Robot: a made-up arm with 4 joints. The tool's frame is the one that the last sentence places.
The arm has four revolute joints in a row. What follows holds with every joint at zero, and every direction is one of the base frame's. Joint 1 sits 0.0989 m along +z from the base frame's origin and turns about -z. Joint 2 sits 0.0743 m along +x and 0.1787 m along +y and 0.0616 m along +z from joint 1 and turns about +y. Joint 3 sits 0.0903 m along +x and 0.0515 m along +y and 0.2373 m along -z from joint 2 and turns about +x. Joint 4 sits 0.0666 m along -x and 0.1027 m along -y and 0.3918 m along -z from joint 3 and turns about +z. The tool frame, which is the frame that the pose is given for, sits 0.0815 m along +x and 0.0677 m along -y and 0.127 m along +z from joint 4; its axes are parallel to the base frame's.
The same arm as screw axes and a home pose.
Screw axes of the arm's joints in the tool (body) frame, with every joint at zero. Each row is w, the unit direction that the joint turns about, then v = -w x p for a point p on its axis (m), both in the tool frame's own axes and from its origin. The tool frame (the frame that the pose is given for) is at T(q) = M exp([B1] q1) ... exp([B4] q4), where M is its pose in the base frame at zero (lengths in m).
B1: w 0 0 -1 v 0.0598 -0.1795 0
B2: w 0 1 0 v -0.5021 0 -0.1052
B3: w 1 0 0 v 0 0.2648 -0.1704
B4: w 0 0 1 v 0.0677 0.0815 0
M =
1 0 0 0.1795
0 1 0 0.0598
0 0 1 -0.3416
0 0 0 1

